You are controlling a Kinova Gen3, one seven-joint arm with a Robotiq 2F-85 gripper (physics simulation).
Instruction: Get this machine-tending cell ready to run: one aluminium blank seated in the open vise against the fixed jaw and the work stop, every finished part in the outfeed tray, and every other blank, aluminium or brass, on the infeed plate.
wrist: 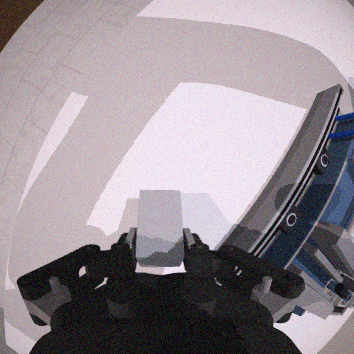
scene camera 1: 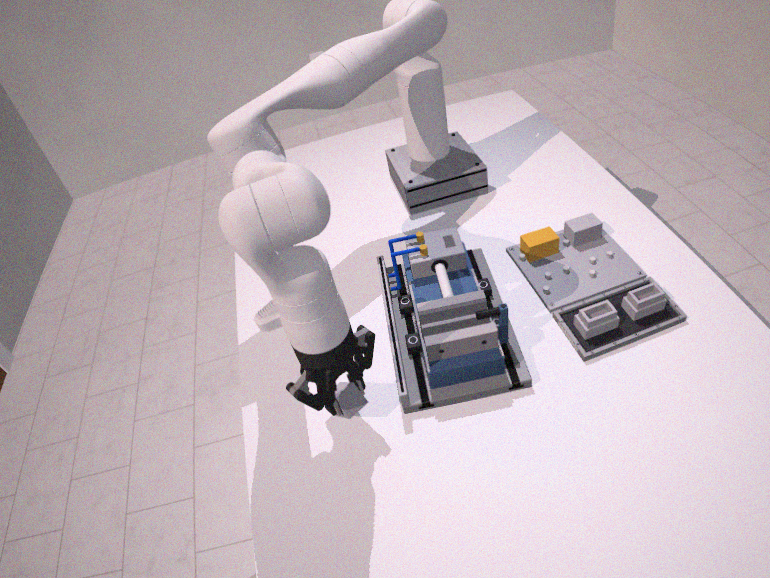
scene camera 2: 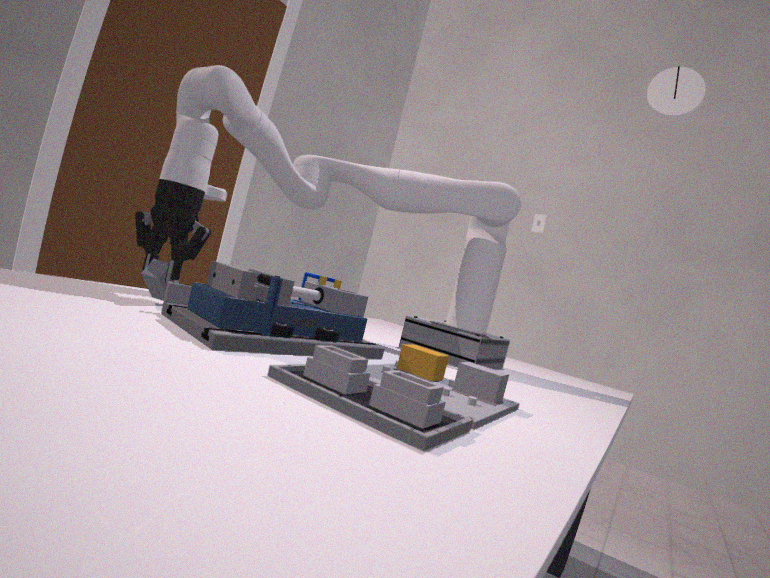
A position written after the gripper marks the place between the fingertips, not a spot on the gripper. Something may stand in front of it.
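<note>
Gripper (scene camera 2: 159,279), (wrist: 159,237), (scene camera 1: 347,402). Brass blank (scene camera 2: 423,362), (scene camera 1: 544,242). Brass blank out of frame in the wrist view. Outfeed tray (scene camera 2: 356,406), (scene camera 1: 624,334). Infeed plate (scene camera 1: 565,289).
</note>
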